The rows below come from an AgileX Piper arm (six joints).
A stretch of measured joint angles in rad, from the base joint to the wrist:
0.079 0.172 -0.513 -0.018 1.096 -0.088
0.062 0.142 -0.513 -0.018 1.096 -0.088
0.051 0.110 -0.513 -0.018 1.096 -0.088
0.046 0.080 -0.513 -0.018 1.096 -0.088
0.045 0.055 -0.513 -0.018 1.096 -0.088
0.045 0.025 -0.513 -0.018 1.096 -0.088
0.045 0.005 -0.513 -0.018 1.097 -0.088
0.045 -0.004 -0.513 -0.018 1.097 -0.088
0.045 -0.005 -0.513 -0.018 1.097 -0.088
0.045 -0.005 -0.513 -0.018 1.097 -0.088
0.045 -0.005 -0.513 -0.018 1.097 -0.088
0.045 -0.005 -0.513 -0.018 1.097 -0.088
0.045 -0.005 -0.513 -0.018 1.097 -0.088
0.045 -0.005 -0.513 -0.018 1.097 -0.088
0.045 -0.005 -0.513 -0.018 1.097 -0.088
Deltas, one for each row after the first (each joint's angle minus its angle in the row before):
-0.017 -0.030 0.000 0.000 0.000 0.000
-0.011 -0.032 0.000 0.000 0.000 0.000
-0.005 -0.030 0.000 0.000 0.000 0.000
-0.001 -0.025 0.000 0.000 0.000 0.000
0.000 -0.030 0.000 0.000 0.000 0.000
0.000 -0.020 0.000 0.000 0.001 0.000
0.000 -0.009 0.000 0.000 0.000 0.000
0.000 -0.001 0.000 0.000 0.000 0.000
0.000 0.000 0.000 0.000 0.000 0.000
0.000 0.000 0.000 0.000 0.000 0.000
0.000 0.000 0.000 0.000 0.000 0.000
0.000 0.000 0.000 0.000 0.000 0.000
0.000 0.000 0.000 0.000 0.000 0.000
0.000 0.000 0.000 0.000 0.000 0.000

